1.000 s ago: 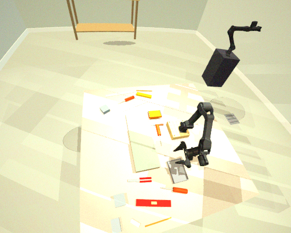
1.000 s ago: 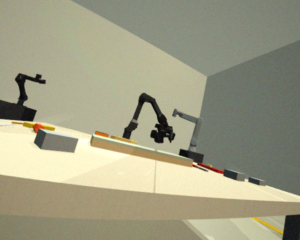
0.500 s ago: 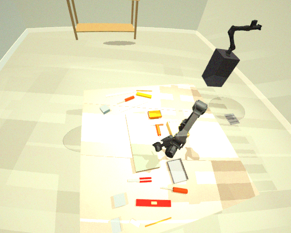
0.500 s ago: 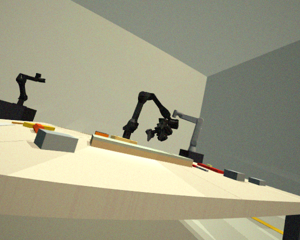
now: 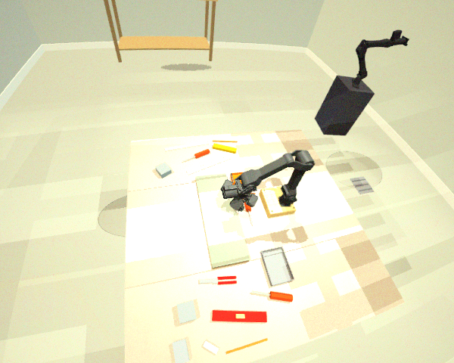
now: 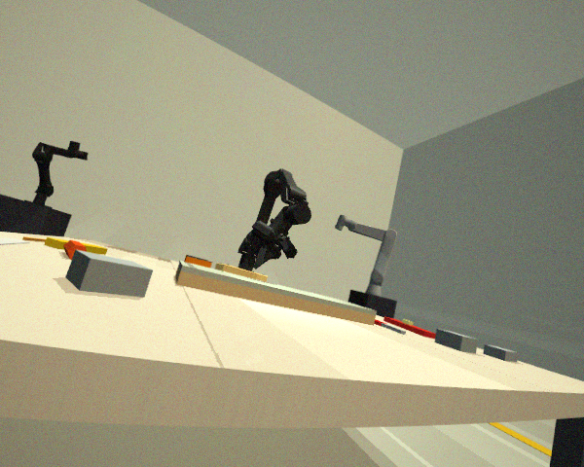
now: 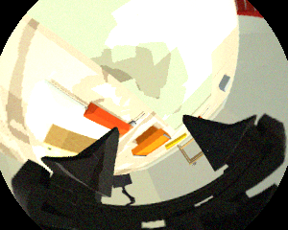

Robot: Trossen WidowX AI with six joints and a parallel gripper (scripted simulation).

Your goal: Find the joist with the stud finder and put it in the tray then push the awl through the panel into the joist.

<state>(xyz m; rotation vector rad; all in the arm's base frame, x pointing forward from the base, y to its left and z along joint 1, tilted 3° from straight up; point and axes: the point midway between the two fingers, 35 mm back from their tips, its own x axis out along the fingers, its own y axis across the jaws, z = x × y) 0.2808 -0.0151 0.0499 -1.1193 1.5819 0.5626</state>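
Right now the orange stud finder is 4 cm behind my gripper tip, 15 cm to the right of it and 7 cm below it. Round my gripper tip: yellow bar 1 cm ahead, 43 cm to the right, 7 cm below; grey tray 17 cm behind, 36 cm to the left, 7 cm below; red level 4 cm ahead, 55 cm to the left, 7 cm below.
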